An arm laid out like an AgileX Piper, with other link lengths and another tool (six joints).
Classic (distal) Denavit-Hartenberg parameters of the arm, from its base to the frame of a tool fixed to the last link. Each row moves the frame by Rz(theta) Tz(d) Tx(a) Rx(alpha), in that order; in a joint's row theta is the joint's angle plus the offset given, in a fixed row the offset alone. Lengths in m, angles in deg.
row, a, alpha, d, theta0
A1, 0, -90, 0.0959, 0
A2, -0.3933, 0, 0, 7.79
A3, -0.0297, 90, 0, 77.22
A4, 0, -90, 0.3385, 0
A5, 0, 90, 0, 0
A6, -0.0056, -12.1, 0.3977, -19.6
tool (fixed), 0, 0, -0.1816, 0
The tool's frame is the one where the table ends.
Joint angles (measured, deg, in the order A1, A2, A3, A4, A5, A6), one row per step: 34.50 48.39 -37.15 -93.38 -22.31 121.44; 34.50 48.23 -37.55 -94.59 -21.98 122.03; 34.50 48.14 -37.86 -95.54 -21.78 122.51; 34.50 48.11 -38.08 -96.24 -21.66 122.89; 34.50 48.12 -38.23 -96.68 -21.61 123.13; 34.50 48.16 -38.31 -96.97 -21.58 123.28
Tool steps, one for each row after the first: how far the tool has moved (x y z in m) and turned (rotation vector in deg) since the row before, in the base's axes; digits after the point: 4 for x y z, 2 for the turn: 0.0004 -0.0014 0.0035 -0.37 -0.69 -0.27; 0.0003 -0.0009 0.0025 -0.30 -0.49 -0.17; 0.0003 -0.0005 0.0015 -0.23 -0.30 -0.10; 0.0002 -0.0001 0.0009 -0.15 -0.17 -0.04; 0.0003 0.0000 0.0002 -0.13 -0.08 -0.02
